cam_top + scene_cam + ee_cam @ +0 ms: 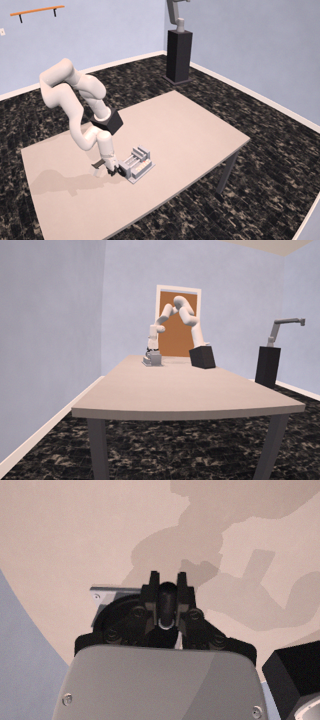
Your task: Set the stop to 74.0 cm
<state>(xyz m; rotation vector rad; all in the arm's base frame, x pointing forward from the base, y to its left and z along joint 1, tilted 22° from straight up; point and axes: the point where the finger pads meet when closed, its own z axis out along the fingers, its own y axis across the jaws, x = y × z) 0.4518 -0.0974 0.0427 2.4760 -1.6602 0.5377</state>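
Right now my hand is 3 cm to the right of the black handwheel. Round my hand: handwheel knob: 1 cm to the left; then sliding stop block: 20 cm to the left, 3 cm behind, 2 cm above.
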